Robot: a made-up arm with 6 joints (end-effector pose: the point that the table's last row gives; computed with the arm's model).
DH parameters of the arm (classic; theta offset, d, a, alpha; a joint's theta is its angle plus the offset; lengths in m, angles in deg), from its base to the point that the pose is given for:
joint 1: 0 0.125 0 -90
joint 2: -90 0 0.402 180
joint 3: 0 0 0 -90
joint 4: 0 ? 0 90
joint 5: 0 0.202 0 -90
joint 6: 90 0 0 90
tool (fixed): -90 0 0 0
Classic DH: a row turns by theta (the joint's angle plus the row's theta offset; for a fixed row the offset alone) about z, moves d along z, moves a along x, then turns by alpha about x.
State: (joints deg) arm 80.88 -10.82 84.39 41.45 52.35 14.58
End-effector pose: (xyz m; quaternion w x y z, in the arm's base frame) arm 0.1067 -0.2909 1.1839 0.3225 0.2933 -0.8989 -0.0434
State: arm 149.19 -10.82 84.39 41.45 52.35 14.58
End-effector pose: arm 0.3097 -0.0084 1.1839 0.2912 0.7474 -0.5792 0.1452
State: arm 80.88 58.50 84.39 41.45 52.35 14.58
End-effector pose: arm 0.2914 0.8599 0.7518 0.5110 0.0562 -0.7347 0.4427
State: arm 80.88 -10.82 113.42 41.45 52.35 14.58
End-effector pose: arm 0.0595 -0.5849 1.0059 0.2039 0.3654 -0.8723 -0.2528
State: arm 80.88 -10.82 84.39 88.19 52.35 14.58
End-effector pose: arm -0.0473 -0.3349 1.1777 0.3092 -0.0856 -0.9293 -0.1828
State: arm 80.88 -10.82 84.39 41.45 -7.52 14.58
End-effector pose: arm 0.1067 -0.2909 1.1839 0.7191 0.1622 -0.6601 0.1446
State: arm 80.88 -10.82 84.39 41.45 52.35 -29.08
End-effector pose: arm 0.1067 -0.2909 1.1839 0.1903 0.3922 -0.8506 0.2940
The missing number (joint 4, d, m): -0.679
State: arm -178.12 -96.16 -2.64 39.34 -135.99 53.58
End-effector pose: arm 0.5637 0.1748 0.7517 0.1052 -0.4377 -0.2770 0.8489
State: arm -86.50 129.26 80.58 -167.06 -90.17 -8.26
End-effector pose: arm 0.2408 -0.7122 -0.6692 0.2153 0.7666 -0.5419 0.2689
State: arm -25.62 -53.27 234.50 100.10 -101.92 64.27
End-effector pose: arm 0.0824 -0.0002 -0.2205 0.3185 0.4853 -0.7744 -0.2517
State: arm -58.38 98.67 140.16 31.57 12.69 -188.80
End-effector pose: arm 0.2917 -0.8021 0.5934 0.3876 0.7469 -0.4560 0.2899
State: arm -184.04 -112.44 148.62 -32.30 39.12 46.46
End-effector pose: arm 0.5943 0.1292 -0.6824 0.0781 -0.5506 -0.2177 0.8021
